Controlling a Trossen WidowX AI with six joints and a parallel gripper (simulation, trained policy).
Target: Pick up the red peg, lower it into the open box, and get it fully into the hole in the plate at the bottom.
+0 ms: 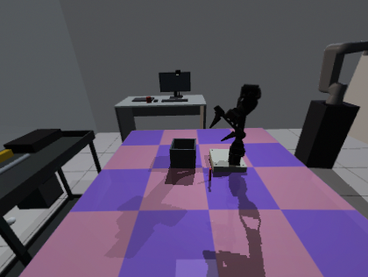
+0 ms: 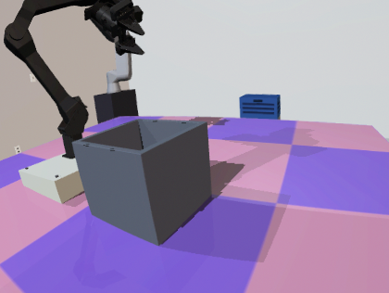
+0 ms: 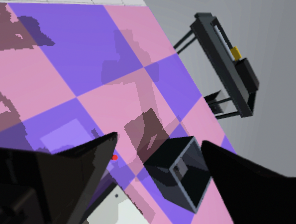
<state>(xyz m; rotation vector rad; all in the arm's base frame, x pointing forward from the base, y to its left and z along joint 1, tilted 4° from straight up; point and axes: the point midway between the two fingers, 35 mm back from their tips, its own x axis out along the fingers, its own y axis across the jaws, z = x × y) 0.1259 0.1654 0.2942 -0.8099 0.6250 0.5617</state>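
Now: gripper tip 1 cm short of the red peg, 4 cm to the left of it and 27 cm above it.
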